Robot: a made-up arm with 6 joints. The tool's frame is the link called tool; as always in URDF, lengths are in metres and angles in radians. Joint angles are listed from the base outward.
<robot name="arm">
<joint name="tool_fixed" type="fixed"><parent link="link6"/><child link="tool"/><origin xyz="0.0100 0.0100 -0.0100" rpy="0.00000 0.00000 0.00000"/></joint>
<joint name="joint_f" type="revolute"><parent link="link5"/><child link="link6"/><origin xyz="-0.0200 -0.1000 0.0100" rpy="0.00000 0.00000 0.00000"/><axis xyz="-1 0 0"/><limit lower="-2.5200" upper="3.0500"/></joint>
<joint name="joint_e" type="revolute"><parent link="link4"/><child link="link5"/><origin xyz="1.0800 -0.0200 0.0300" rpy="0.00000 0.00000 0.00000"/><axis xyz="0 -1 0"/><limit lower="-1.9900" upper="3.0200"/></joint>
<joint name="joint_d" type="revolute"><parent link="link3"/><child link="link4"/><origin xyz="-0.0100 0.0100 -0.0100" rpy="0.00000 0.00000 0.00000"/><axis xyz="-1 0 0"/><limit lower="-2.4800" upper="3.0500"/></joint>
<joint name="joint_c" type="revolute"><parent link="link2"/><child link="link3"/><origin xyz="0.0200 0.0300 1.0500" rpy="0.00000 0.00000 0.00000"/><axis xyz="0 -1 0"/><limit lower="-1.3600" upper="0.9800"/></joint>
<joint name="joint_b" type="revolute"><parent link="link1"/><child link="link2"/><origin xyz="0.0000 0.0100 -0.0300" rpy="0.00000 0.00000 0.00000"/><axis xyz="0 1 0"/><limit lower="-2.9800" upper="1.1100"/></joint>
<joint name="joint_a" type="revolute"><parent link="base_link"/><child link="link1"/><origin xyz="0.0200 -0.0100 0.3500" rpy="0.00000 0.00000 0.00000"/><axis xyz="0 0 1"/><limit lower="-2.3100" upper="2.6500"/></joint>
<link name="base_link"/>
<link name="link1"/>
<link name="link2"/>
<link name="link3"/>
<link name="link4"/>
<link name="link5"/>
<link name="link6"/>
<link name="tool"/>
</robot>
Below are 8 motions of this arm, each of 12 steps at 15 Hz.
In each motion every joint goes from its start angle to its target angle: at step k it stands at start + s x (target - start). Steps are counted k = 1, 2, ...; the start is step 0. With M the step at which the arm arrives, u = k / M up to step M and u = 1 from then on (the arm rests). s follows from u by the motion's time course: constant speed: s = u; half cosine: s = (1 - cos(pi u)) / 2; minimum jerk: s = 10 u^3 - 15 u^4 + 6 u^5.
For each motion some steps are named. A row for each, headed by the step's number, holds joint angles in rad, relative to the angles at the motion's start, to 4 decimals.
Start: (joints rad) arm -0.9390 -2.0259 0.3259 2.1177 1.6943 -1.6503
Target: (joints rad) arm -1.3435 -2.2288 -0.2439 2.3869 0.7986 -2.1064
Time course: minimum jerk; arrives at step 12
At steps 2, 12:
2: -0.0144 -0.0072 -0.0202 0.0096 -0.0318 -0.0162
12: -0.4045 -0.2029 -0.5698 0.2692 -0.8957 -0.4561

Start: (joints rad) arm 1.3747 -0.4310 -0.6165 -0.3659 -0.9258 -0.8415
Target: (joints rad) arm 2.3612 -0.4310 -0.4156 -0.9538 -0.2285 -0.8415
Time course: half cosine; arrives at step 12
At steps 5, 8, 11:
5: 0.3656 0.0000 0.0745 -0.2179 0.2584 0.0000
8: 0.7399 0.0000 0.1507 -0.4409 0.5230 0.0000
11: 0.9697 0.0000 0.1975 -0.5779 0.6854 0.0000

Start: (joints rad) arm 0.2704 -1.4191 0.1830 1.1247 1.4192 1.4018
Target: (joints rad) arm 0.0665 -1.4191 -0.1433 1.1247 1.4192 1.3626
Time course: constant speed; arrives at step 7
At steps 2, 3, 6, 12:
2: -0.0583 0.0000 -0.0932 0.0000 0.0000 -0.0112
3: -0.0874 0.0000 -0.1398 0.0000 0.0000 -0.0168
6: -0.1748 0.0000 -0.2797 0.0000 0.0000 -0.0336
12: -0.2039 0.0000 -0.3263 0.0000 0.0000 -0.0392

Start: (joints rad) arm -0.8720 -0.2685 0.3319 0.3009 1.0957 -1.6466
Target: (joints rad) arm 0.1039 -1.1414 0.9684 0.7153 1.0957 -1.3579
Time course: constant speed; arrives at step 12
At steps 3, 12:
3: 0.2440 -0.2182 0.1591 0.1036 0.0000 0.0722
12: 0.9759 -0.8729 0.6365 0.4144 0.0000 0.2887

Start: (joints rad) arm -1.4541 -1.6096 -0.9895 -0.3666 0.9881 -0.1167
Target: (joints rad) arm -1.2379 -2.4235 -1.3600 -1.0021 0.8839 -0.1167
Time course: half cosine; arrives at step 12
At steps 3, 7, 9, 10, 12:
3: 0.0317 -0.1192 -0.0543 -0.0931 -0.0153 0.0000
7: 0.1361 -0.5123 -0.2332 -0.4000 -0.0656 0.0000
9: 0.1845 -0.6947 -0.3162 -0.5424 -0.0889 0.0000
10: 0.2017 -0.7594 -0.3457 -0.5929 -0.0972 0.0000
12: 0.2162 -0.8139 -0.3705 -0.6355 -0.1042 0.0000

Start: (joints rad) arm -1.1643 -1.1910 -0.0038 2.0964 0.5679 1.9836
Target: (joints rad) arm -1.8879 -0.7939 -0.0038 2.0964 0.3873 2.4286
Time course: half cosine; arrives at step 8
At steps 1, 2, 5, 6, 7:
1: -0.0275 0.0151 0.0000 0.0000 -0.0069 0.0169
2: -0.1060 0.0582 0.0000 0.0000 -0.0264 0.0652
5: -0.5003 0.2745 0.0000 0.0000 -0.1249 0.3076
6: -0.6176 0.3389 0.0000 0.0000 -0.1542 0.3798
7: -0.6961 0.3820 0.0000 0.0000 -0.1737 0.4281

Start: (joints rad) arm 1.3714 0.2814 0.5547 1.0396 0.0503 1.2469
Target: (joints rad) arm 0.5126 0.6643 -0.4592 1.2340 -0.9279 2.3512
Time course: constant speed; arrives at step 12
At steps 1, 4, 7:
1: -0.0716 0.0319 -0.0845 0.0162 -0.0815 0.0920
4: -0.2863 0.1276 -0.3380 0.0648 -0.3261 0.3681
7: -0.5010 0.2234 -0.5914 0.1134 -0.5706 0.6442

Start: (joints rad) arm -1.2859 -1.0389 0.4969 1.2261 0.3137 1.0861
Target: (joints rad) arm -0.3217 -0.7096 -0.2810 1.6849 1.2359 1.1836
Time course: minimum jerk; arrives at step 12
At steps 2, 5, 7, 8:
2: 0.0342 0.0117 -0.0276 0.0163 0.0327 0.0035
5: 0.3342 0.1141 -0.2696 0.1590 0.3197 0.0338
7: 0.6300 0.2152 -0.5083 0.2998 0.6025 0.0637
8: 0.7618 0.2602 -0.6146 0.3625 0.7287 0.0770

